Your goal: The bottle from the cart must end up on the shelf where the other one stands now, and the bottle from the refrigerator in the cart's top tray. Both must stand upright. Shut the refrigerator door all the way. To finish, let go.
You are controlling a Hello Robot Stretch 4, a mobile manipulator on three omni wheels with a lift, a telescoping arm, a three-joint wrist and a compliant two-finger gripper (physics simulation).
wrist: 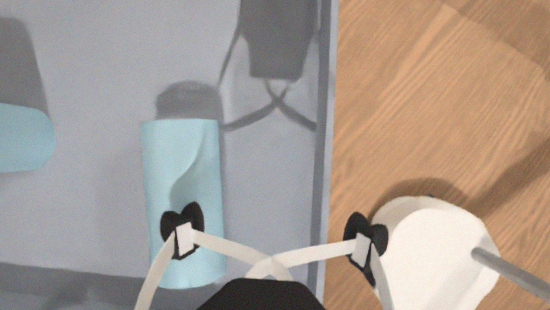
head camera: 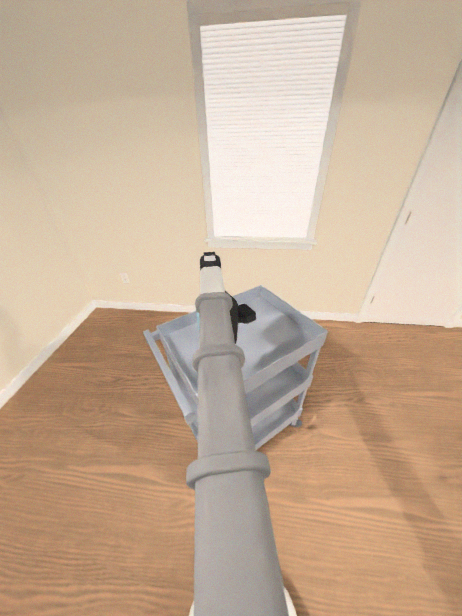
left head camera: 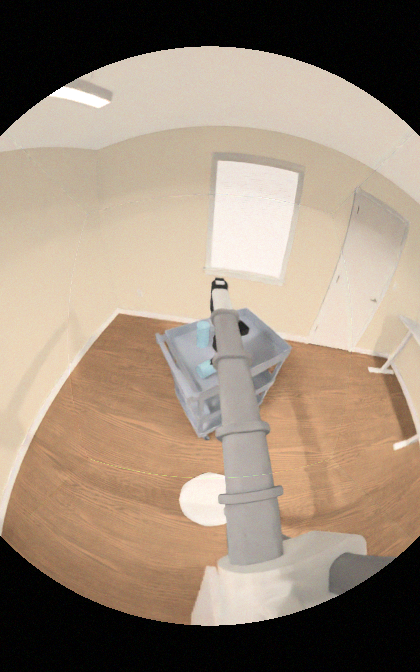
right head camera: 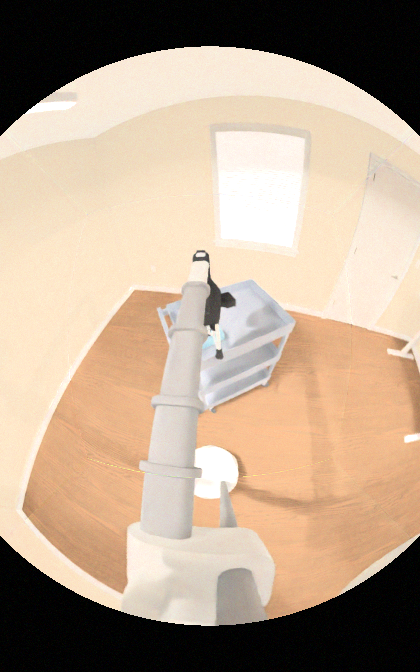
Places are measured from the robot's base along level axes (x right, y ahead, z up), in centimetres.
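Where they show: gripper, fingertip midpoint: (wrist: 274, 226).
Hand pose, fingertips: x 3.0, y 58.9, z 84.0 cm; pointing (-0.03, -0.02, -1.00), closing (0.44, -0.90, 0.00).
Observation:
Things, the pixels of their top centre, and the offset from my fingertips. "pt": a spot on its surface instead. Level surfaces: height alone.
- second light blue bottle, middle of its top: (wrist: 171, 206) dx -2.9, dy +8.1, dz -0.3 cm
- wooden floor, its level: dz -86.7 cm
- window, surface spot: (head camera: 265, 130) pt dx +40.0, dy +134.0, dz +68.9 cm
A light blue bottle (left head camera: 203, 334) (wrist: 22, 137) stands upright in the top tray of the blue-grey cart (head camera: 286, 361) (left head camera: 272, 361) (right head camera: 255, 341). A second light blue bottle (left head camera: 204, 369) (right head camera: 216, 339) (wrist: 185, 165) lies on its side in the same tray, near the edge. My gripper (wrist: 274, 226) is open and empty, its fingers wide apart. In the wrist view its left fingertip overlaps the lying bottle and its right fingertip is beyond the tray's edge. The height above the bottle is hard to tell. The arm hides much of both bottles in the head view. The refrigerator and the shelf do not show.
The cart has lower trays and a handle rail (head camera: 167, 375) on its left. The wooden floor (head camera: 375, 450) surrounds it. A window (head camera: 265, 130) and a door (head camera: 420, 215) are in the wall behind. My white round base (left head camera: 202, 500) (right head camera: 217, 472) shows below. A white-legged table (left head camera: 395, 355) stands at the right.

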